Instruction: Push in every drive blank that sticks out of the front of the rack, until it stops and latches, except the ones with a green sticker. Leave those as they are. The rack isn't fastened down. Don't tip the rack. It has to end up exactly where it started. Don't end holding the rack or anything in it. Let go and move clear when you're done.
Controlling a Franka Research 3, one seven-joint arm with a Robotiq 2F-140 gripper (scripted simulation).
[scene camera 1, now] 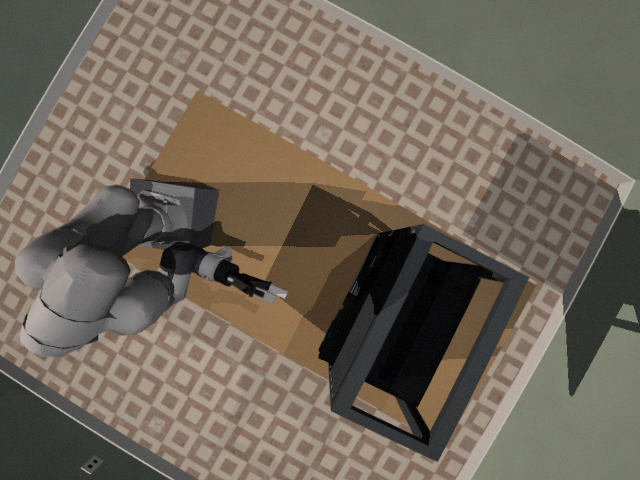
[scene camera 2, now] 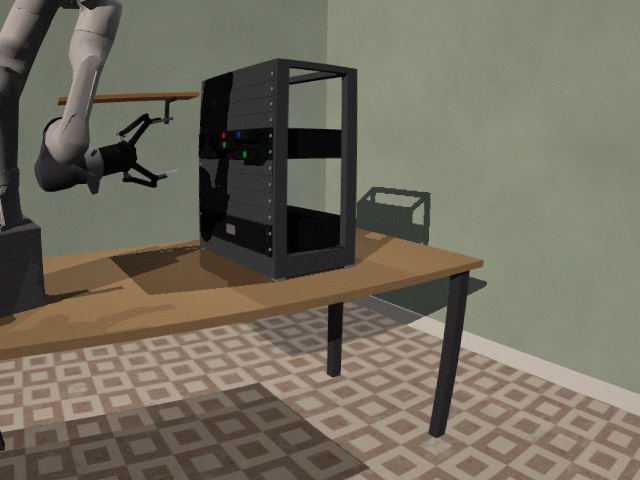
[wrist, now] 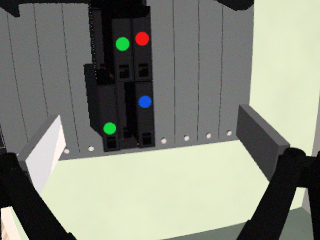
Path:
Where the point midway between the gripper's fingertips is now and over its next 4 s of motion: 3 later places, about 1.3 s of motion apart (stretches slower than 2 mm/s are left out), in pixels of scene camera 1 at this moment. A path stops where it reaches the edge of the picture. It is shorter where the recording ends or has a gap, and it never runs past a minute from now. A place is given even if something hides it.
The gripper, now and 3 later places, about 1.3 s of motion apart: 281, 297; 280, 298; 324, 300; 323, 308

